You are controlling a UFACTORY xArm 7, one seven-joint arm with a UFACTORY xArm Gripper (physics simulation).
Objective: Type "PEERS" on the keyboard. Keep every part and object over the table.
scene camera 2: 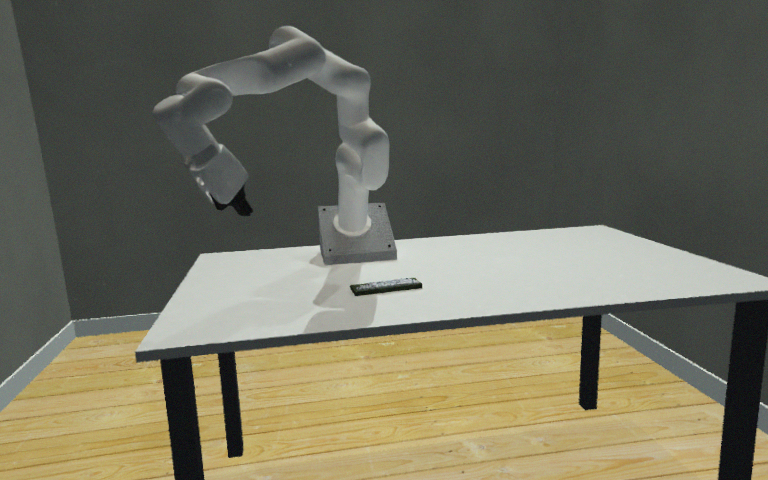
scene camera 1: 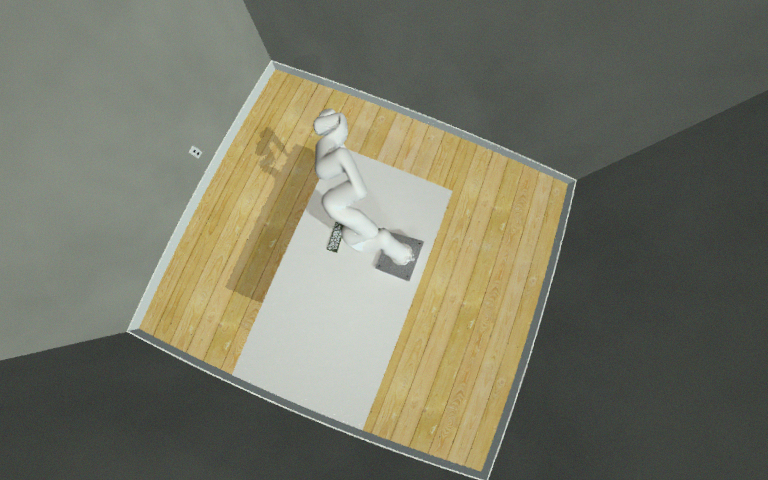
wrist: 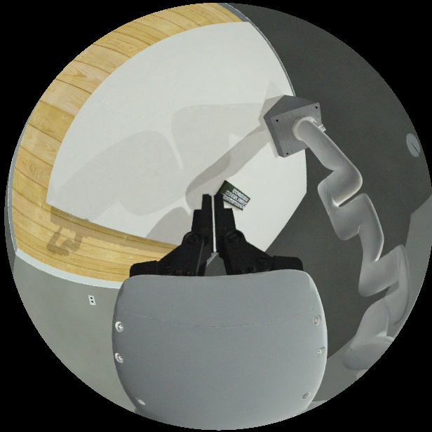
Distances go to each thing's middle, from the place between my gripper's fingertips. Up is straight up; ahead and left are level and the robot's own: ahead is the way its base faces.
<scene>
I see the keyboard (scene camera 2: 383, 286) 340 mm to the left of my hand, 220 mm below it and 50 mm behind it.
</scene>
